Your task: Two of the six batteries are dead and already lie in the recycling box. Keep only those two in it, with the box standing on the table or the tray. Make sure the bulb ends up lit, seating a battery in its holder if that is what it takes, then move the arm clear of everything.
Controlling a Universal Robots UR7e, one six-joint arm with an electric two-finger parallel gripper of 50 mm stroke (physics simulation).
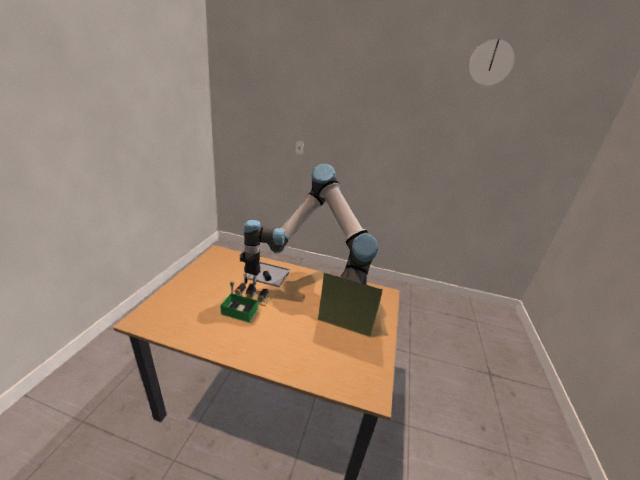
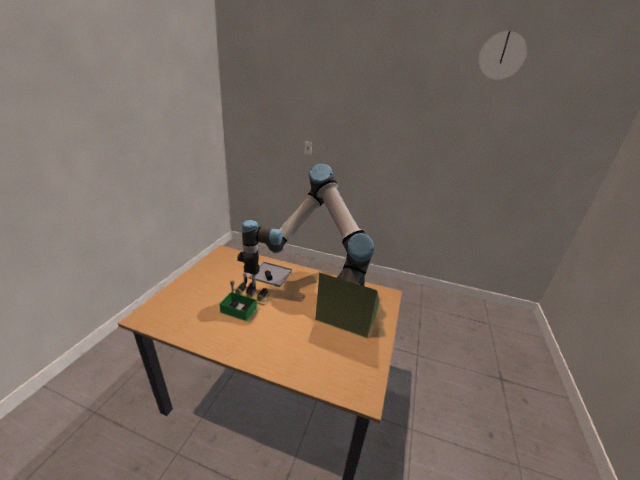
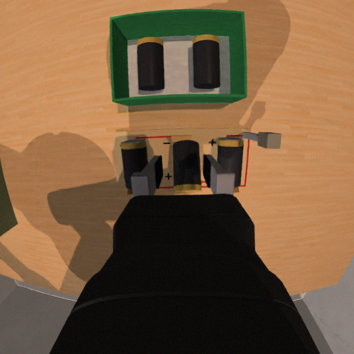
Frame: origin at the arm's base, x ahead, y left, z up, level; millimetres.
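Seen in the pictures: gripper, fingertip midpoint: (image 1: 250, 284) (image 2: 249, 284); arm's base at its link origin: (image 1: 351, 288) (image 2: 348, 288).
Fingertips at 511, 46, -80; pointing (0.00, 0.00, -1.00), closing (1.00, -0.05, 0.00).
Observation:
Pixels of each thing's middle, then the offset from my fingertips to it, as dx, dy, dz. "pt": a spot on its surface instead. Level surfaces: height alone.
- green recycling box at the middle of its body: (image 1: 239, 307) (image 2: 238, 306) +4, +120, -55
- battery at the middle of its body: (image 1: 266, 275) (image 2: 268, 275) -20, -191, -65
- tray at the middle of its body: (image 1: 269, 273) (image 2: 271, 273) -20, -228, -79
- small post with a grey block, surface spot: (image 1: 232, 285) (image 2: 232, 284) pt +87, +26, -9
- table at its surface level: dz -85
The green recycling box (image 1: 235, 312) (image 2: 235, 311) (image 3: 175, 22) stands on the table with two black batteries (image 3: 150, 65) (image 3: 206, 64) in it. Beside it lies the holder (image 3: 162, 147), with three batteries side by side. The left battery (image 3: 134, 162) and right battery (image 3: 231, 155) have gold ends toward the box; the middle battery (image 3: 186, 162) has its gold end away from it. How deep they sit is unclear. My gripper (image 1: 249, 281) (image 2: 249, 281) (image 3: 182, 165) is open and empty above the middle battery. Another battery (image 1: 267, 275) (image 2: 268, 275) lies on the tray (image 1: 280, 280) (image 2: 282, 279). I cannot make out a lit bulb.
A small post with a grey block (image 1: 232, 285) (image 2: 232, 284) (image 3: 270, 140) sticks out beside the holder. An upright dark green panel (image 1: 349, 304) (image 2: 345, 304) (image 3: 6, 210) stands on the table (image 1: 279, 356) (image 2: 279, 356), in front of the arm's base.

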